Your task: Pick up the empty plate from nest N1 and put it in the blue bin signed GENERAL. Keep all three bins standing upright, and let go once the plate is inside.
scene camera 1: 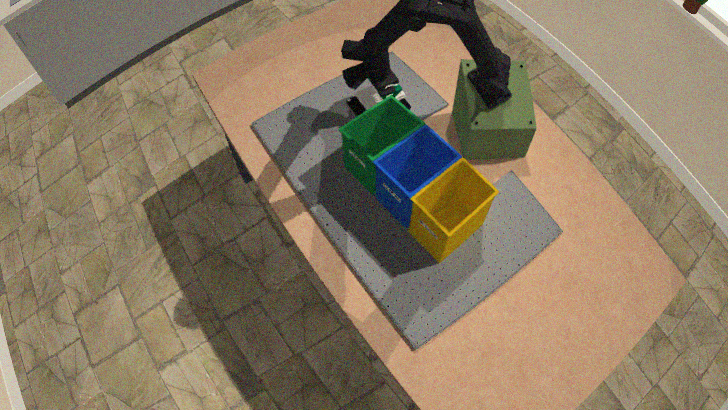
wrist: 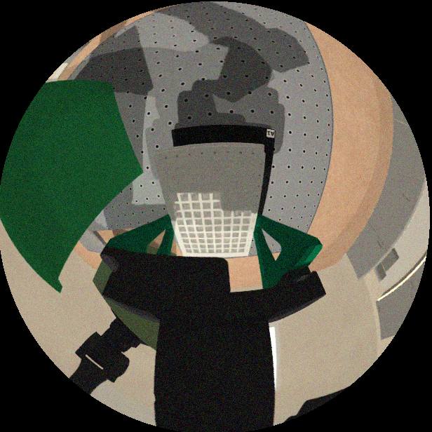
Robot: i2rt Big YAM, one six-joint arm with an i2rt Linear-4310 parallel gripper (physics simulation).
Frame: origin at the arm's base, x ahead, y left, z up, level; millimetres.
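Seen in the pictures: gripper, fingertip midpoint: (scene camera 1: 383, 94); arm's base, link origin: (scene camera 1: 489, 85).
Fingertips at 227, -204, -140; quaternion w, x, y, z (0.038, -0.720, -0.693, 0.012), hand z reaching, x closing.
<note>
Pixels of each thing's middle, then the offset from my fingertips to it, as dx, dy, dz. "*": a spot on its surface instead. Level surfaces: height alone.
- white gridded plate, body centre: (scene camera 1: 380, 94) +9, +0, +5
- black nest, surface spot: (scene camera 1: 356, 105) * +73, -36, -50
- blue bin, surface spot: (scene camera 1: 403, 209) * +155, +372, +25
- green bin, body centre: (scene camera 1: 382, 145) +108, +182, +28
- yellow bin, body centre: (scene camera 1: 451, 212) +54, +439, +28
- grey perforated board, surface height: dz -62
- orange-tan table, surface height: dz -75
The white gridded plate (wrist: 210, 172) (scene camera 1: 367, 91) is held between the green fingers of my gripper (wrist: 213, 217) (scene camera 1: 389, 95), which is shut on it. The plate sits above the black nest (wrist: 222, 135) (scene camera 1: 356, 105) and off to one side of it; the nest's far and right bars show in the wrist view, and the plate covers its left side. The nest's small label seems to read A1. The blue bin (scene camera 1: 403, 209) stands upright between the green bin (scene camera 1: 387, 124) (wrist: 65, 165) and the yellow bin (scene camera 1: 461, 236), both upright. The sign on the blue bin is too blurred to read.
The green bin stands close beside the gripper, to the left in the wrist view. The bins stand on a grey perforated board (scene camera 1: 524, 219) (wrist: 305, 150) on the orange-tan table (scene camera 1: 585, 285). The arm's green base block (scene camera 1: 501, 145) is at the right.
</note>
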